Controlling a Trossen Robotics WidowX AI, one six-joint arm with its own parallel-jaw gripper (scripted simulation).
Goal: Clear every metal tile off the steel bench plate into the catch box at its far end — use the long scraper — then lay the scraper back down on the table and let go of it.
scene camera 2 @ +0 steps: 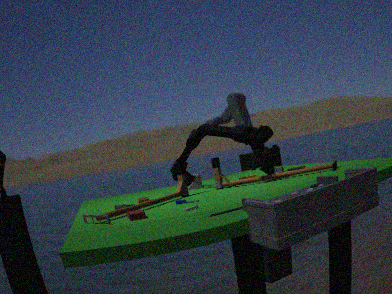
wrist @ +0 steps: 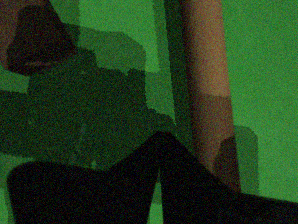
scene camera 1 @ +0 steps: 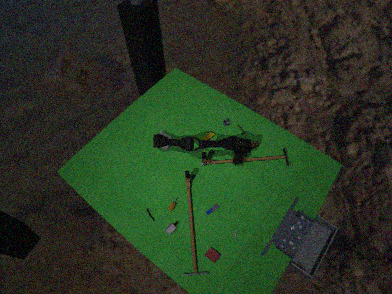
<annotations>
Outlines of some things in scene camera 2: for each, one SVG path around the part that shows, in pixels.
A long wooden scraper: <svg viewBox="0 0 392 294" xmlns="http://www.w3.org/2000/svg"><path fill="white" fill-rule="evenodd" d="M211 159L217 190L222 189L223 186L255 183L262 180L289 177L331 168L334 171L337 168L335 161L334 163L230 181L221 172L219 157Z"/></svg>
</annotations>
